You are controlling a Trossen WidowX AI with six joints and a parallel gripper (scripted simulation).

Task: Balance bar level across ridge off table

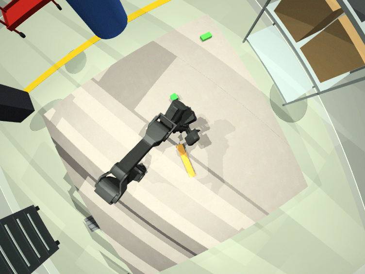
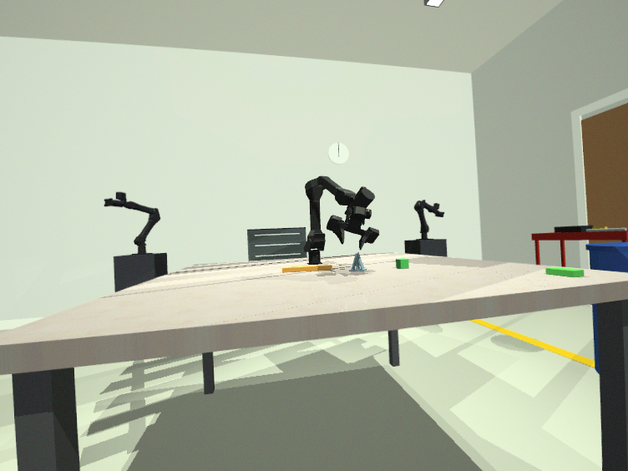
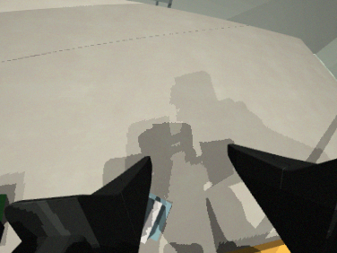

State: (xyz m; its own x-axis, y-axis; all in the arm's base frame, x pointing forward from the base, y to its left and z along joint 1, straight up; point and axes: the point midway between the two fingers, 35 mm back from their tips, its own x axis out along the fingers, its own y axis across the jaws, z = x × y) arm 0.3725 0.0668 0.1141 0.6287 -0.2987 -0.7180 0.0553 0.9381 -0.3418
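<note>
Now: gripper tip 14 cm to the left of the orange bar, 14 cm past it and 8 cm above it. The rest, counted from my gripper tip: blue-grey ridge: 6 cm below, 4 cm behind, 3 cm to the left; green cube: 20 cm to the left, 7 cm below, 2 cm behind; green flat block: 44 cm to the left, 35 cm ahead, 8 cm below.
</note>
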